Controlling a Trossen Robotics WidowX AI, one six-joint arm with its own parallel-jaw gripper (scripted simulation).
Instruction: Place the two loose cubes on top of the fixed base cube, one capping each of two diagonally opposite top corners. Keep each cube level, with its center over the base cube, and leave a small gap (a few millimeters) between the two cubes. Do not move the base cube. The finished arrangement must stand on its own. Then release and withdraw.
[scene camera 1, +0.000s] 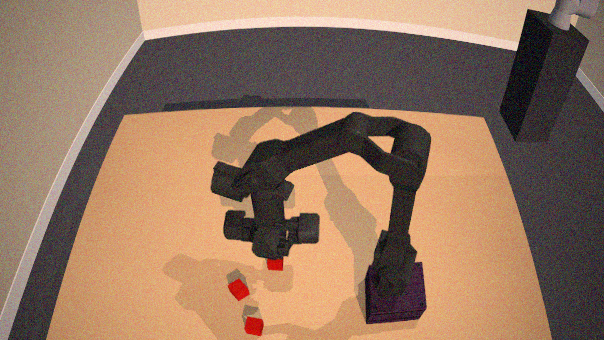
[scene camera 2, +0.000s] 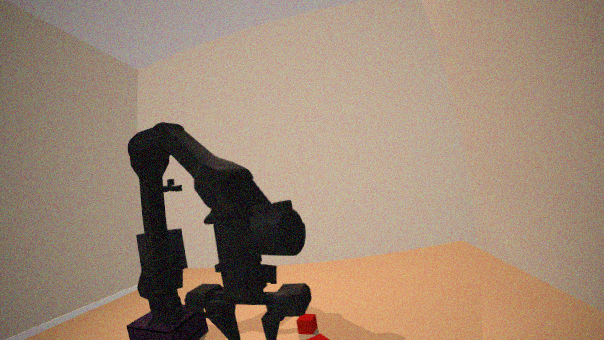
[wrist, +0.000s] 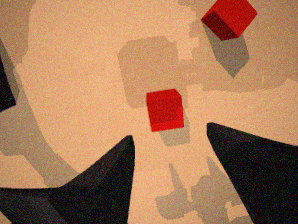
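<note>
Gripper (scene camera 1: 274, 248), seen also in the wrist view (wrist: 170, 134): open, holds nothing. Red cube (wrist: 164, 108) visible.
</note>
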